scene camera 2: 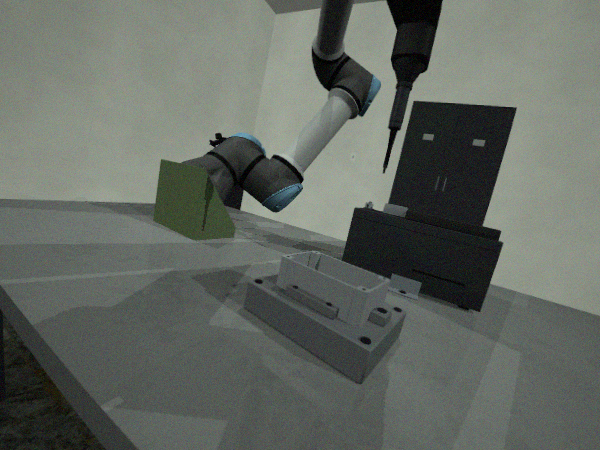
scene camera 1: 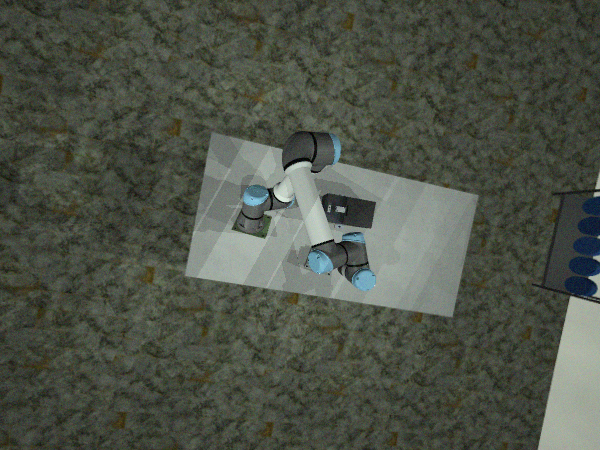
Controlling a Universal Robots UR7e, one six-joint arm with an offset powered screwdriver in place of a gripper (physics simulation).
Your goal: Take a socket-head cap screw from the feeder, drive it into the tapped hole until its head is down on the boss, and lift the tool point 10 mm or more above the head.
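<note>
My screwdriver (scene camera 2: pixel 384 171) hangs point down, slightly tilted in scene camera 2, with its thin tip in the air above the level of the housing and the feeder's top. Whether a screw sits on the tip is too small to tell. In scene camera 1 the tip is hidden under the wrist. The dark feeder (scene camera 1: pixel 361 212) (scene camera 2: pixel 420 260) stands behind the fixture, with a small light part (scene camera 2: pixel 369 205) on its top edge. A light grey open housing (scene camera 2: pixel 320 275) sits on the grey fixture block (scene camera 2: pixel 305 325). Small holes show at its corners; which one is the tapped hole I cannot tell.
A green mount (scene camera 1: pixel 265 230) (scene camera 2: pixel 182 200) stands at the arm's base. A small light bracket (scene camera 2: pixel 406 286) stands by the feeder. A tall dark cabinet (scene camera 2: pixel 457 165) stands behind. The pale table (scene camera 1: pixel 425 240) (scene camera 2: pixel 150 350) has its edge at the lower left in scene camera 2.
</note>
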